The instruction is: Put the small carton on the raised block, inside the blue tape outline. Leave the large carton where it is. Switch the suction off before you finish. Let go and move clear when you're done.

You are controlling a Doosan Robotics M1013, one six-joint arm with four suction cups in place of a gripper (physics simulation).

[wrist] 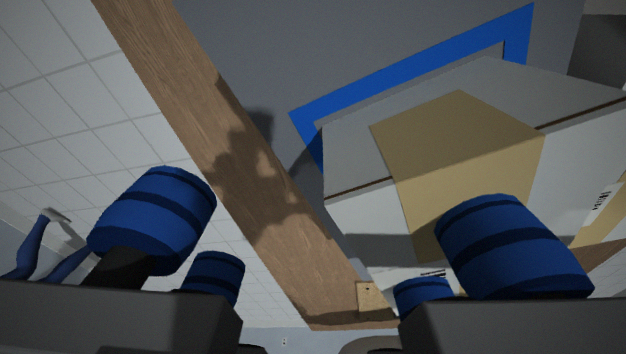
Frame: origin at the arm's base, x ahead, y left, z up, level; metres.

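Seen in the pictures: hand, its tool point: (318, 240).
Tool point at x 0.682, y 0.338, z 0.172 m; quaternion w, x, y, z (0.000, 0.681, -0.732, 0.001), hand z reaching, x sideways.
A point is followed by its place in that frame.
The small carton (455, 135) @[x 0.748, y 0.281, z 0.169 m], white with broad tan tape, fills the right centre of the wrist view, under the right-hand cups. My suction gripper (325, 235) @[x 0.682, y 0.338, z 0.172 m] has blue bellows cups pointing down; the right-hand pair is at the carton's top and the left-hand pair hangs past its side. It appears shut on this carton. The blue tape outline (415, 75) @[x 0.756, y 0.275, z 0.106 m] shows around the carton's near side on the grey raised block (320, 55) @[x 0.770, y 0.334, z 0.106 m]; the carton hides its far part. Whether the carton's base touches the block is hard to tell. Part of what seems the large carton (601, 200) @[x 0.613, y 0.010, z 0.086 m], with a barcode label, shows at right.
A wooden strip (165, 60) runs diagonally beside the block, with the gripper's shadow on it. A small tan plate (370, 300) @[x 0.057, y 0.193, z -0.004 m] is near its far end. Tiled floor (60, 110) lies at left, with a person's blue-clad legs (32, 250) at the lower left.
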